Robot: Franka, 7 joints.
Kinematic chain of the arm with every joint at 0, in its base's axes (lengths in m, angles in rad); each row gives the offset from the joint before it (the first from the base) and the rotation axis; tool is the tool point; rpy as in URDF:
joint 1: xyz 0 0 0.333 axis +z
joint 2: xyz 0 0 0 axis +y
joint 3: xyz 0 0 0.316 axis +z
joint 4: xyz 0.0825 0 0 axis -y
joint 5: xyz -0.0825 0 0.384 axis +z
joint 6: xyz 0 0 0 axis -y
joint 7: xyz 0.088 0 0 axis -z
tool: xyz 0 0 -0.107 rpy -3.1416 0 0
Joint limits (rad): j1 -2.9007..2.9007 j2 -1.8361..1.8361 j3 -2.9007..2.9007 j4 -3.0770..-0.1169 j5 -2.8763..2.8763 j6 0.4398..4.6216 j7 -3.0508..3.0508
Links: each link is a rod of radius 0.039 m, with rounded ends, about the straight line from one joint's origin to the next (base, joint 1, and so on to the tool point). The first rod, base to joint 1, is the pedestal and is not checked.
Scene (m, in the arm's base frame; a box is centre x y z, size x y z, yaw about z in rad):
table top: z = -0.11
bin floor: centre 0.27 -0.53 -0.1 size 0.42 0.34 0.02 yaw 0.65
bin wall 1: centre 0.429 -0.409 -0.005 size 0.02 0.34 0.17 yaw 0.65
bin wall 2: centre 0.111 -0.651 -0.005 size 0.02 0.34 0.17 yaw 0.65
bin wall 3: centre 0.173 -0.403 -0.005 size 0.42 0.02 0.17 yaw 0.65
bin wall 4: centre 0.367 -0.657 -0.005 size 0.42 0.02 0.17 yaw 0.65
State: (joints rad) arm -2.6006 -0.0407 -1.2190 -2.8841 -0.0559 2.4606 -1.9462
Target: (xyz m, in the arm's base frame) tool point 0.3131 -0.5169 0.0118
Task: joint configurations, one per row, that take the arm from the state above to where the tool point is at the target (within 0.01 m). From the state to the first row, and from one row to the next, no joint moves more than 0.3 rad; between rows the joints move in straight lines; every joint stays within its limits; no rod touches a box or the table.
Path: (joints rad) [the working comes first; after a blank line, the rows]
Joints at the target: -1.1634 0.9555 0.1278 -1.8209 -0.1233 2.7238 -1.9462
Straight joint move there: touches bin wall 2, bin wall 3.

1: -2.3159 0.0699 -0.9457 -2.7177 -0.0701 2.5014 -1.9462
2: -2.0312 0.1805 -0.6725 -2.5513 -0.0843 2.5423 -1.9462
3: -1.7465 0.2911 -0.3992 -2.3849 -0.0986 2.5831 -1.9462
4: -1.4618 0.4017 -0.1260 -2.2186 -0.1128 2.6240 -1.9462
5: -1.1772 0.5123 0.1473 -2.0522 -0.1270 2.6648 -1.9462
6: -1.1703 0.7339 0.1375 -1.9365 -0.1251 2.6943 -1.9462
7: -1.1634 0.9555 0.1278 -1.8209 -0.1233 2.7238 -1.9462

